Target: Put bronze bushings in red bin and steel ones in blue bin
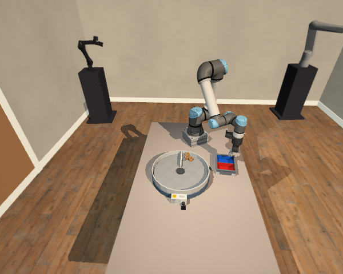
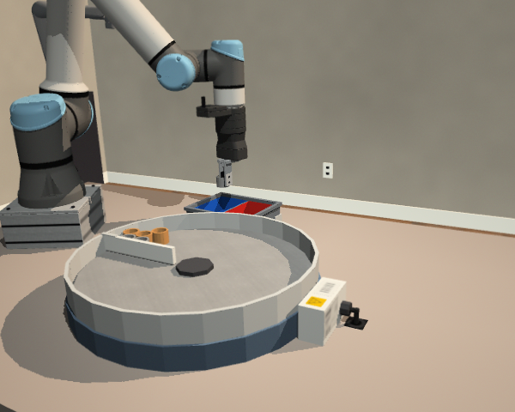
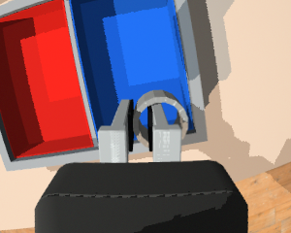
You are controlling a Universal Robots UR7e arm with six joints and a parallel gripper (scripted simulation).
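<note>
The bin is 8 cm below my hand, 4 cm to the right of it and 4 cm ahead of it. From my hand the other things lie so: round turntable 40 cm to the right, 13 cm ahead, 5 cm below.
</note>
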